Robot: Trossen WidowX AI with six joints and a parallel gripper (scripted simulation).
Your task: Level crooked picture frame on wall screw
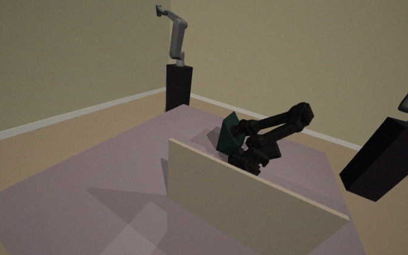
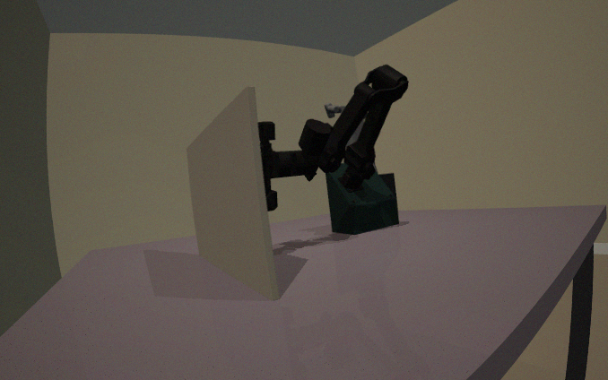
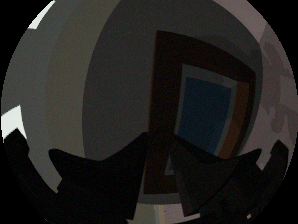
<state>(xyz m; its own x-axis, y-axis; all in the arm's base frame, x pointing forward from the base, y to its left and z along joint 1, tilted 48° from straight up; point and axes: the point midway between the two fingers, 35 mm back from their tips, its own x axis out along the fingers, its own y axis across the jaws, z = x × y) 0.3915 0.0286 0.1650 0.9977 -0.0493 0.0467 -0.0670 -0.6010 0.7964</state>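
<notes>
My gripper tip is 10 mm short of the picture frame, 10 mm to the left of it and 50 mm above it. Also, from my gripper tip: beige wall panel: 20 mm ahead, 20 mm to the right, 60 mm below.
</notes>
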